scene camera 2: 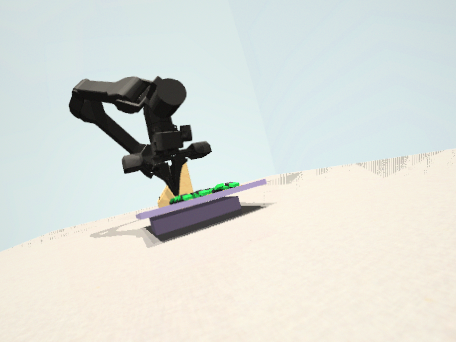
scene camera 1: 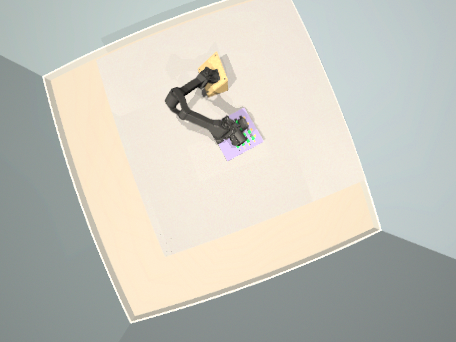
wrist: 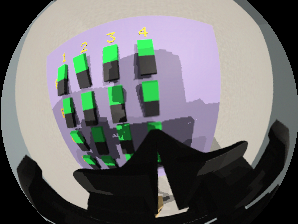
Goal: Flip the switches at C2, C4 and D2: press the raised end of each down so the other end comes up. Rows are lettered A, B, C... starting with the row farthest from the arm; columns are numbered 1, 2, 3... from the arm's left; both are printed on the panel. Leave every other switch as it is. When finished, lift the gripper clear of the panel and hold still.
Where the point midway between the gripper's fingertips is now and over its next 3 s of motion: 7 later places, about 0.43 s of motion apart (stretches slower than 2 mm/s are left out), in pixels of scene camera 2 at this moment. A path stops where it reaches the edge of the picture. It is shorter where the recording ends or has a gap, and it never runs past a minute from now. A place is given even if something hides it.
My gripper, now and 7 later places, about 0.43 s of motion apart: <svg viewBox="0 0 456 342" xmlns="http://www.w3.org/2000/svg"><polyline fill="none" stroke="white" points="176,196 177,197 177,197 177,198 178,168 194,171 198,186 199,191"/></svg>
